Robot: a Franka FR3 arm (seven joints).
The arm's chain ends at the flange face. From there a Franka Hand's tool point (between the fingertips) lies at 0.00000 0.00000 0.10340 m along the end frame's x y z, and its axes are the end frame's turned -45 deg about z.
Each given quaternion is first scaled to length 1.
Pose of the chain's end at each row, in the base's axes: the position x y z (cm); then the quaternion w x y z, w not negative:
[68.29 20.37 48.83 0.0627 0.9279 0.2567 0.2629]
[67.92 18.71 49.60 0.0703 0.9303 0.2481 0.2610]
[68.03 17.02 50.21 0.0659 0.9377 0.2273 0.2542]
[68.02 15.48 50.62 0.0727 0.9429 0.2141 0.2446]
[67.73 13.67 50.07 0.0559 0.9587 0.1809 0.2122]
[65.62 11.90 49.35 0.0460 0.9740 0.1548 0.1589]
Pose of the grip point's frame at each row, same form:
[73.67 20.56 40.00 0.1585 0.7591 0.5923 0.2189]
[73.30 18.70 40.77 0.1648 0.7645 0.5852 0.2142]
[73.27 16.94 41.30 0.1582 0.7794 0.5689 0.2096]
[73.11 15.15 41.63 0.1608 0.7892 0.5586 0.1982]
[72.15 13.36 40.73 0.1329 0.8165 0.5340 0.1747]
[68.97 11.48 39.58 0.1033 0.8406 0.5157 0.1292]

